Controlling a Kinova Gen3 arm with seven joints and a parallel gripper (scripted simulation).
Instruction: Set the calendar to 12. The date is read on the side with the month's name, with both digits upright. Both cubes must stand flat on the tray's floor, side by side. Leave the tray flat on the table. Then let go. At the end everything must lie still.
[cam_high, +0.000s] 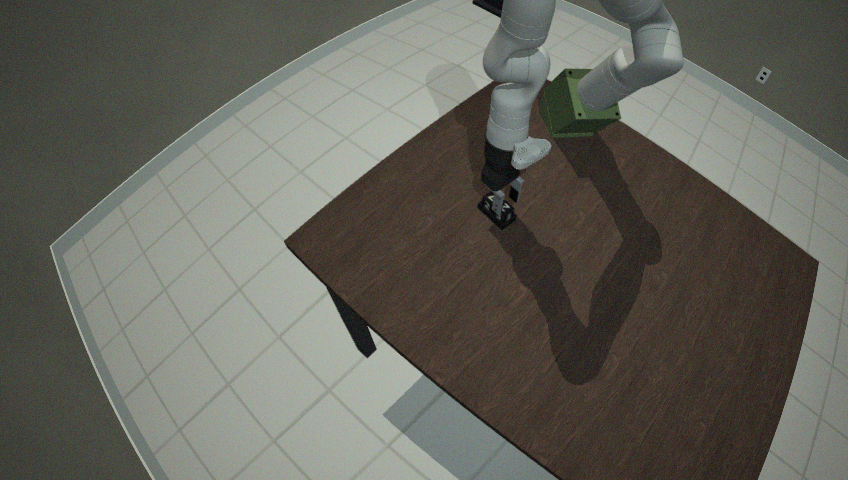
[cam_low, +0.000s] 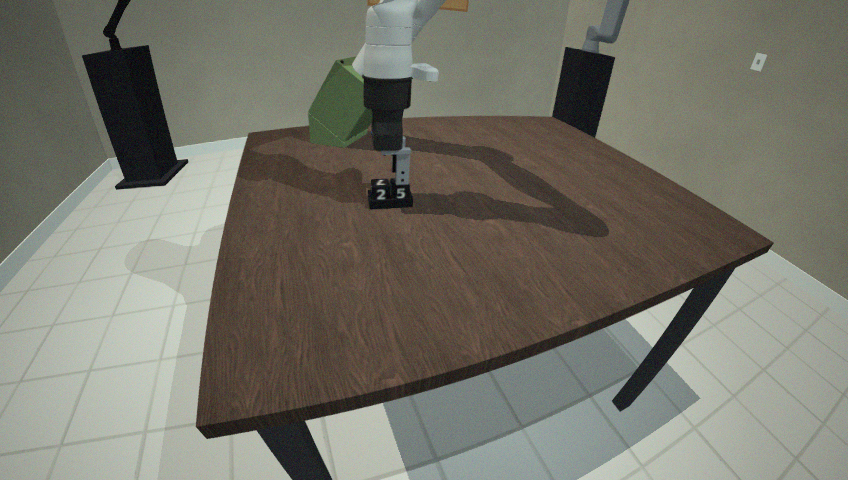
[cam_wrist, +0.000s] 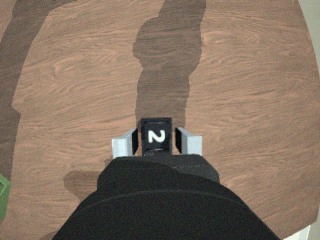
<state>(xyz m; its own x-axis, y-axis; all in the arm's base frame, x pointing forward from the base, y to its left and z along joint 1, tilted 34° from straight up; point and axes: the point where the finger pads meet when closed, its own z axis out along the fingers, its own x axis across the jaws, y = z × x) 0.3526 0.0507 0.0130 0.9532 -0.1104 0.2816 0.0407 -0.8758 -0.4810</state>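
Right now the black tray is 6 cm below my hand and 2 cm to the right of it.
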